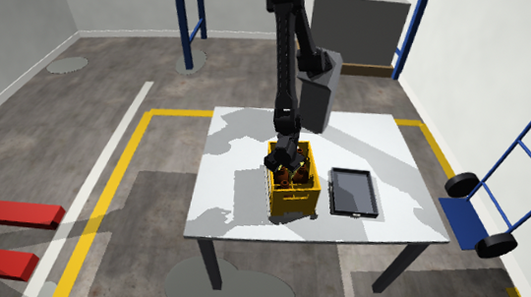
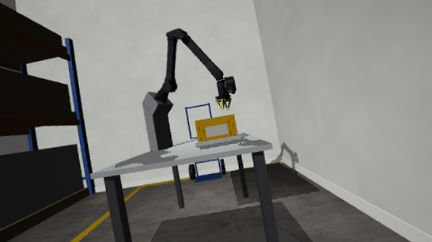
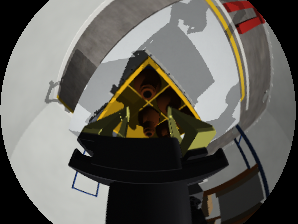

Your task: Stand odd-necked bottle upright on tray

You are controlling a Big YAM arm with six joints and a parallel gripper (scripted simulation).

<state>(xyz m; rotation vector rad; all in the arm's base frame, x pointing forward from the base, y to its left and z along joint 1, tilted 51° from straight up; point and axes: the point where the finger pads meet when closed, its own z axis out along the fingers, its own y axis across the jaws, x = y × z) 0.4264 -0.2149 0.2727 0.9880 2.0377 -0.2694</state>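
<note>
Now: hand 140 mm above the crate, 70 mm to the right of it and 70 mm past it. The rest, counted from my hand: dark tray: 340 mm to the left, 210 mm below, 60 mm ahead; brown bottle: 140 mm to the left, 140 mm below, 140 mm behind.
</note>
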